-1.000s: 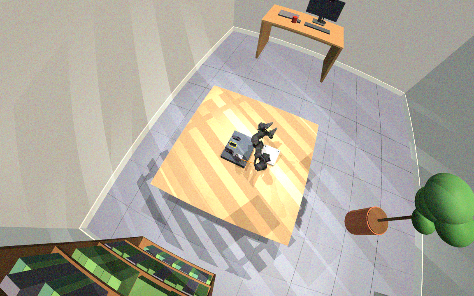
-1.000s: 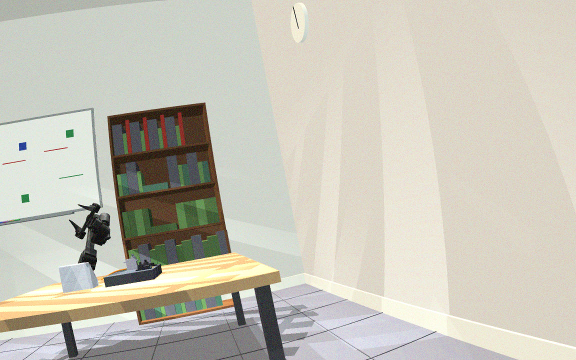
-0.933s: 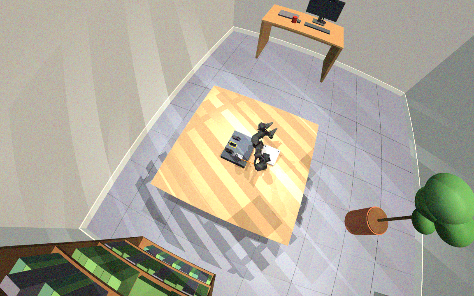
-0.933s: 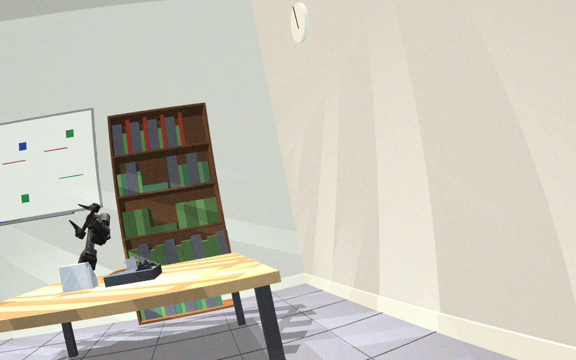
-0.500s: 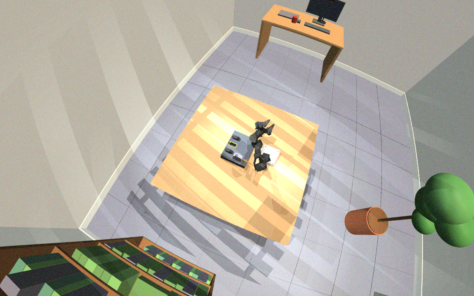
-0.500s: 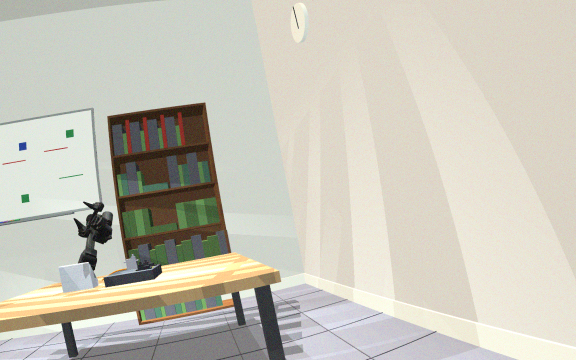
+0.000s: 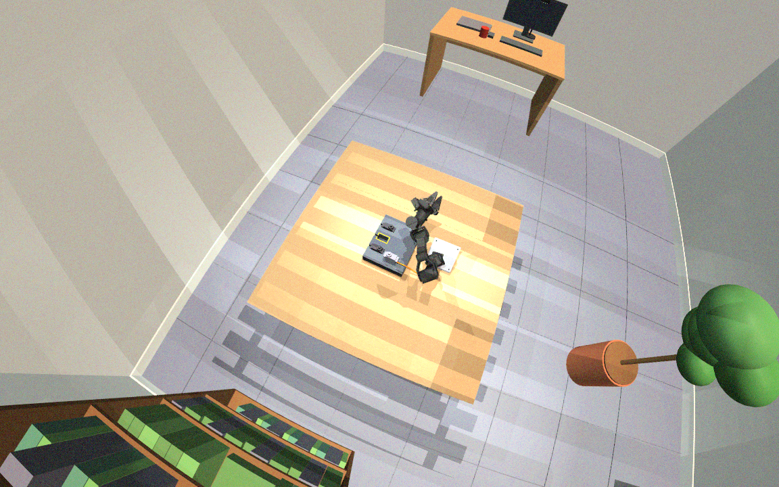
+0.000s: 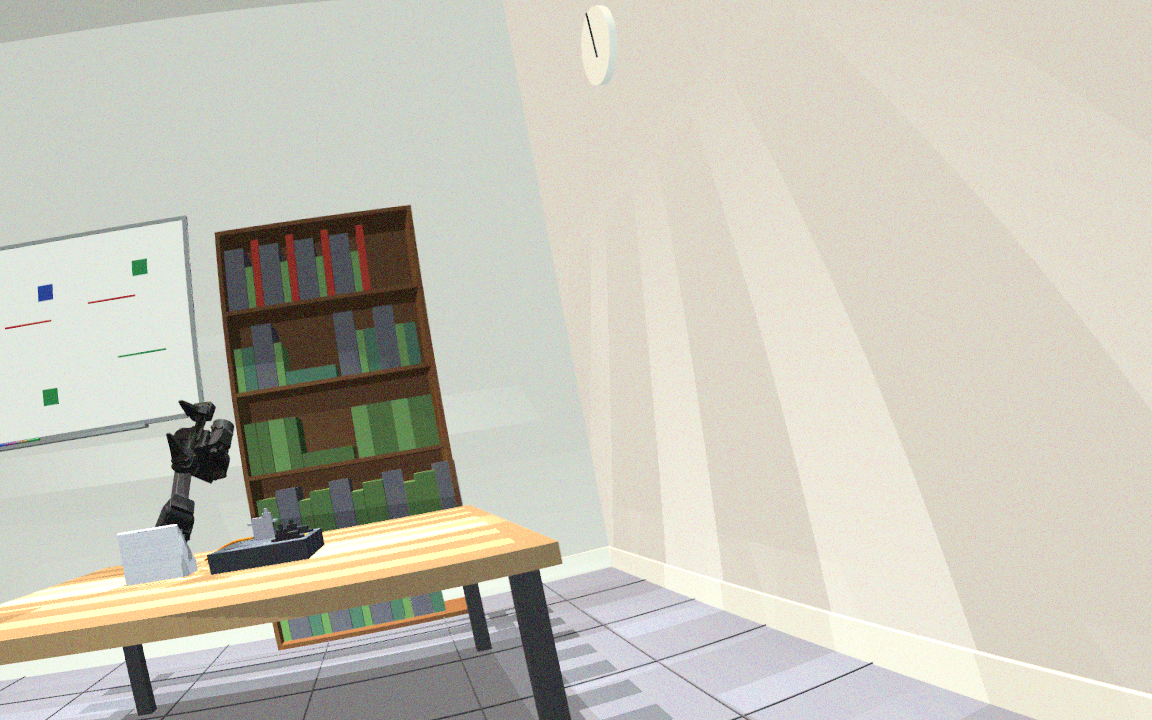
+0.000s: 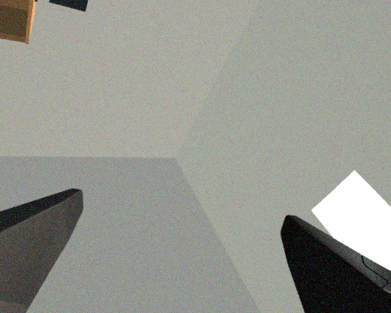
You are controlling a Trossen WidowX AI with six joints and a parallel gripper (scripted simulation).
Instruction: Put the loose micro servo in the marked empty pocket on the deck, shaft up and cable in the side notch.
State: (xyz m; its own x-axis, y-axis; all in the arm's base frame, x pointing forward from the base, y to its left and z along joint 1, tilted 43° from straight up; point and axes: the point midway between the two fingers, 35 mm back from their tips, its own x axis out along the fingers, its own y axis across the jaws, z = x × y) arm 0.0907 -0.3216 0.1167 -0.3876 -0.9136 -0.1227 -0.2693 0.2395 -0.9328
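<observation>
The robot deck lies 35 cm below my gripper tip, 18 cm to the left of it and 11 cm ahead of it.
</observation>
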